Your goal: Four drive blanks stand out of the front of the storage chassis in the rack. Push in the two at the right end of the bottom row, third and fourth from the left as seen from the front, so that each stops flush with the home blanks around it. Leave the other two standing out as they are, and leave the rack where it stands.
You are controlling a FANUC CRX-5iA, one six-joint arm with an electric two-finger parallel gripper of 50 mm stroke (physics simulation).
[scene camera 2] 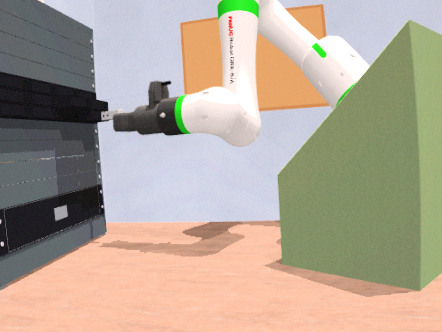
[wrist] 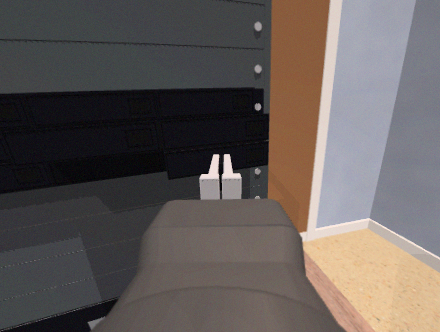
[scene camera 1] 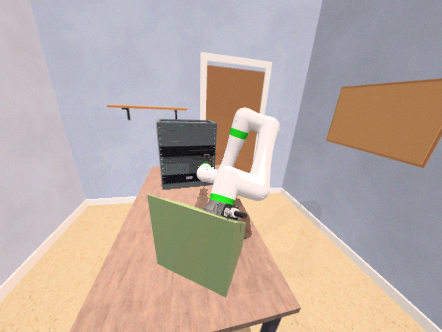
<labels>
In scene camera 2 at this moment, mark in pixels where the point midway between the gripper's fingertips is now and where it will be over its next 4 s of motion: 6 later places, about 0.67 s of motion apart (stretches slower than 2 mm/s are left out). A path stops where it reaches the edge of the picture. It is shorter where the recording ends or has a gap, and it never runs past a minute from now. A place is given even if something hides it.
The gripper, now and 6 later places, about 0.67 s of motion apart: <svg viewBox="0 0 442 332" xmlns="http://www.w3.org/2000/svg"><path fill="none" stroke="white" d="M103 116L98 117L94 117L92 118L89 118L93 117L75 115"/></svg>
</labels>
